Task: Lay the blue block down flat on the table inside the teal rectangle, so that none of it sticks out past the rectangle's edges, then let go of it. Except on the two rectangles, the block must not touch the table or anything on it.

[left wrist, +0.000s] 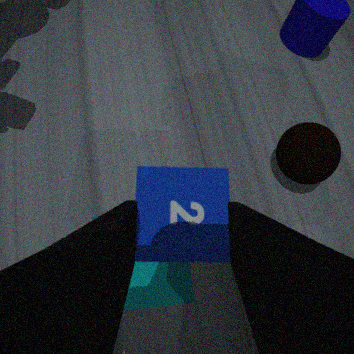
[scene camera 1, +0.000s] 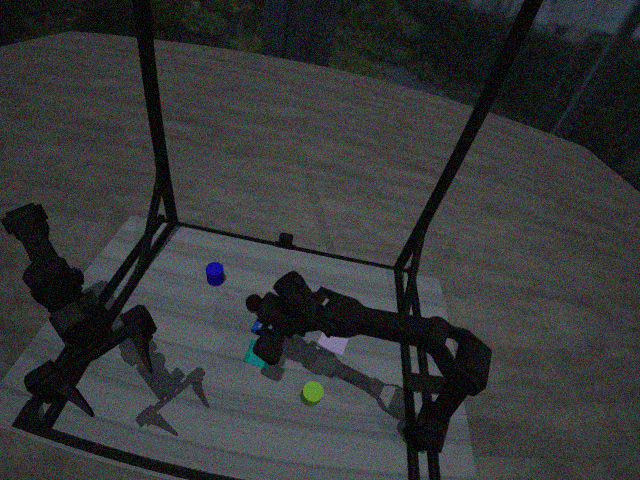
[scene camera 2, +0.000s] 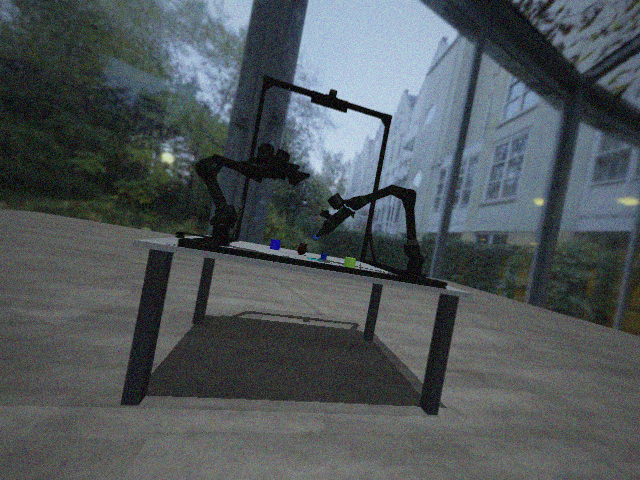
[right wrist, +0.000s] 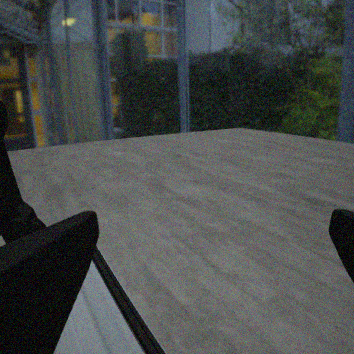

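Seen in the pictures: left gripper, fingertip midpoint: (left wrist: 181, 212) (scene camera 1: 259, 326) (scene camera 2: 316, 236); right gripper, fingertip midpoint: (scene camera 1: 122, 392) (scene camera 2: 304, 171) (right wrist: 214, 222); left arm's base at its link origin: (scene camera 1: 420, 436) (scene camera 2: 413, 275); right arm's base at its link origin: (scene camera 2: 219, 240).
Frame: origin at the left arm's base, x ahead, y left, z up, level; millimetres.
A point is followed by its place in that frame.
Note:
The blue block (scene camera 1: 256, 325) @[z 101, x 386, y -307 mm] (scene camera 2: 314, 237) @[z 88, x 392, y -295 mm] (left wrist: 182, 195) @[z 101, x 382, y -307 mm], marked with a 2, is between the fingers of my left gripper (scene camera 1: 262, 328) @[z 95, x 378, y -305 mm] (scene camera 2: 316, 235) @[z 95, x 378, y -305 mm] (left wrist: 181, 212) @[z 95, x 378, y -305 mm]. Scene camera 2 shows it held well above the table. The teal rectangle (scene camera 1: 253, 355) @[z -18, x 393, y -280 mm] (scene camera 2: 312, 258) @[z -16, x 388, y -282 mm] (left wrist: 160, 298) @[z -18, x 344, y -283 mm] lies on the table. In the left wrist view it shows below the block and between the fingers, partly hidden by block and finger. In scene camera 1 the arm covers part of it. My right gripper (scene camera 1: 122, 392) @[z 325, x 589, y -84 mm] (scene camera 2: 305, 177) @[z 325, x 589, y -84 mm] (right wrist: 214, 222) @[z 325, x 589, y -84 mm] is open and empty, high at the picture's left.
A dark cylinder (scene camera 1: 253, 302) @[z 27, x 387, y -423 mm] (scene camera 2: 301, 248) @[z 17, x 396, y -417 mm] (left wrist: 308, 152) @[z 26, x 382, y -421 mm] and a blue cylinder (scene camera 1: 215, 273) @[z 35, x 499, y -527 mm] (scene camera 2: 275, 244) @[z 10, x 510, y -520 mm] (left wrist: 311, 32) @[z 13, x 486, y -525 mm] stand nearby. A small blue cylinder (scene camera 2: 324, 256) @[z -3, x 285, y -348 mm] stands near the teal rectangle. A lime cylinder (scene camera 1: 312, 392) @[z 25, x 258, y -150 mm] (scene camera 2: 349, 262) @[z 4, x 272, y -134 mm] and a lavender rectangle (scene camera 1: 333, 343) @[z -18, x 162, y -296 mm] are farther right.

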